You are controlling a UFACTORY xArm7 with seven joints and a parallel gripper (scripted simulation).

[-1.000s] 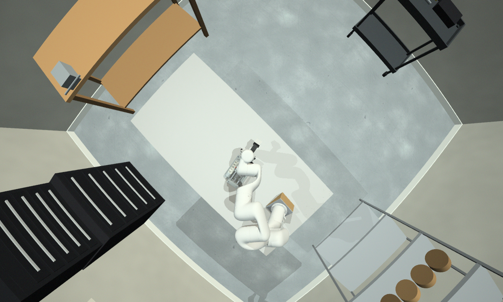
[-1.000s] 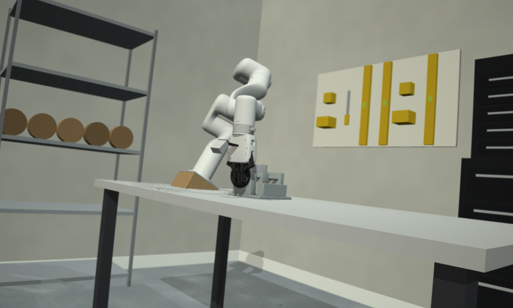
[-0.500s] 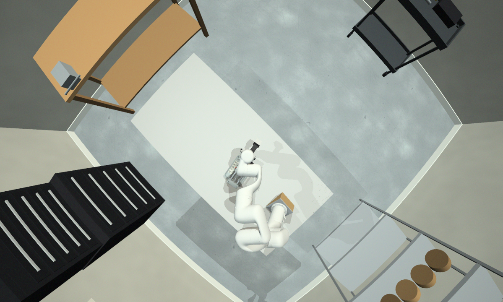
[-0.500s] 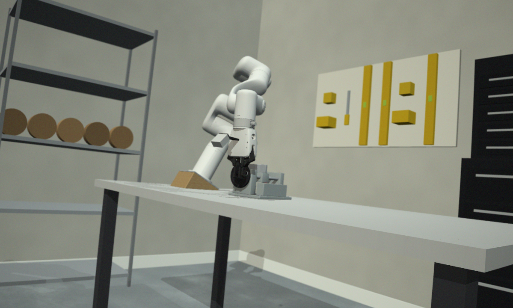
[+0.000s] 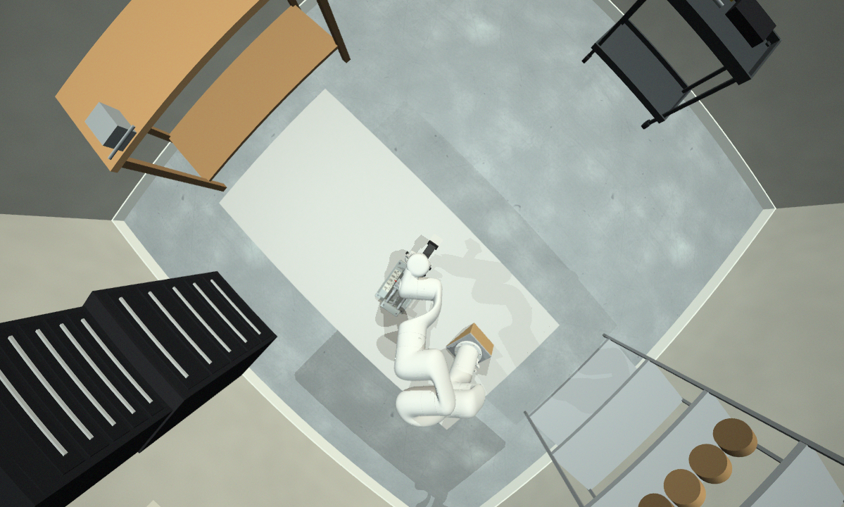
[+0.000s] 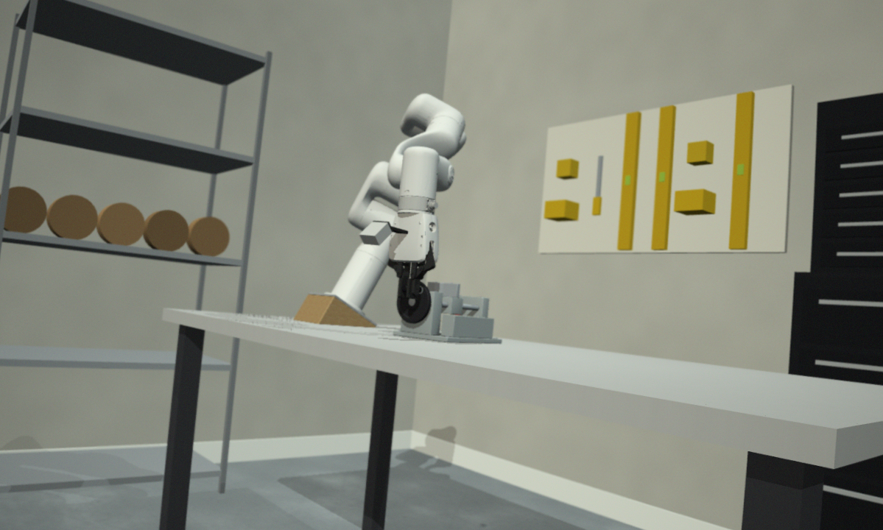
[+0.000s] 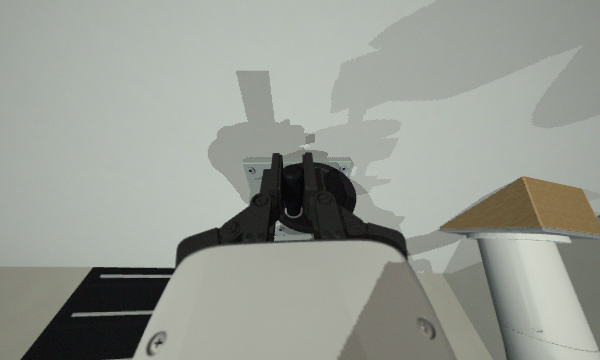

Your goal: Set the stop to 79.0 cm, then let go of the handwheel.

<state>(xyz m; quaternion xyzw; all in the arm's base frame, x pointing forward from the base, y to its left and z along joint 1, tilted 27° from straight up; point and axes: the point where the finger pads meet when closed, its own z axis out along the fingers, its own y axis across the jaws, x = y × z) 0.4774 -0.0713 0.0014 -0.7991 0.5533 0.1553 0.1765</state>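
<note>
My gripper is now 2 cm to the right of the black handwheel, 1 cm past it and 1 cm above it.
</note>
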